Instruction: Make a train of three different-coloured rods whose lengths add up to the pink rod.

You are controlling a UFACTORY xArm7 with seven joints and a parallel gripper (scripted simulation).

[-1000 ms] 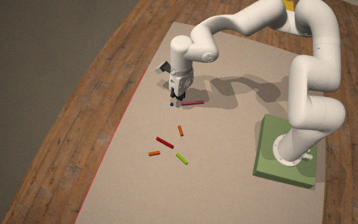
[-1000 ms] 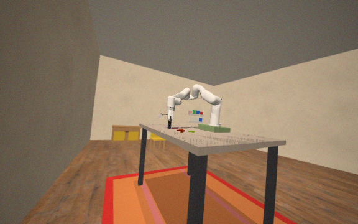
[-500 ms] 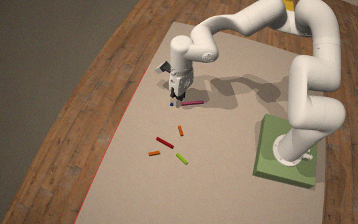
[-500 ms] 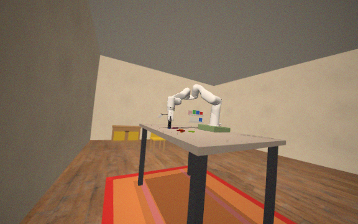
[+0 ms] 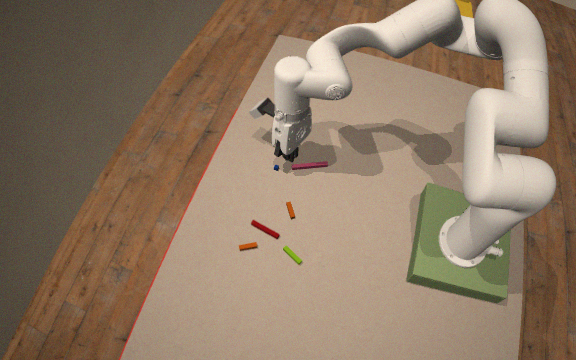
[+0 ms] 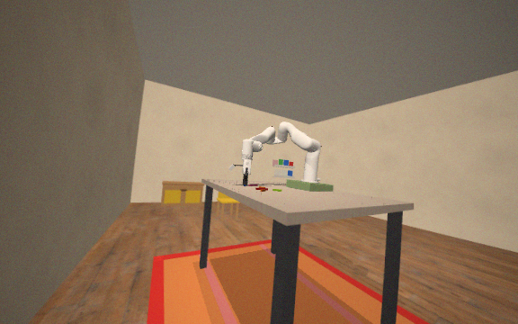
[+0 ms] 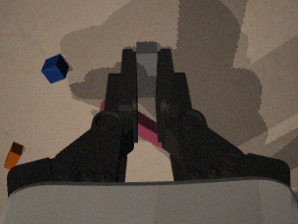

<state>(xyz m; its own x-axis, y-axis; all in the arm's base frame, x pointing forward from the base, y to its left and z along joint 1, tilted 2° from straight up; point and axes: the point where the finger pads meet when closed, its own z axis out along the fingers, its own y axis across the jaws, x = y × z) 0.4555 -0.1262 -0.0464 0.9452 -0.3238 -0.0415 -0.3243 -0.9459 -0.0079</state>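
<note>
My gripper is now 20 mm short of the blue rod, 40 mm to the right of it and 20 mm above it. Also, from my hand: grey rod: 20 mm below; then pink rod: 60 mm behind, 10 mm to the left, 20 mm below; then red rod: 10 mm behind, 210 mm to the left, 20 mm below.
</note>
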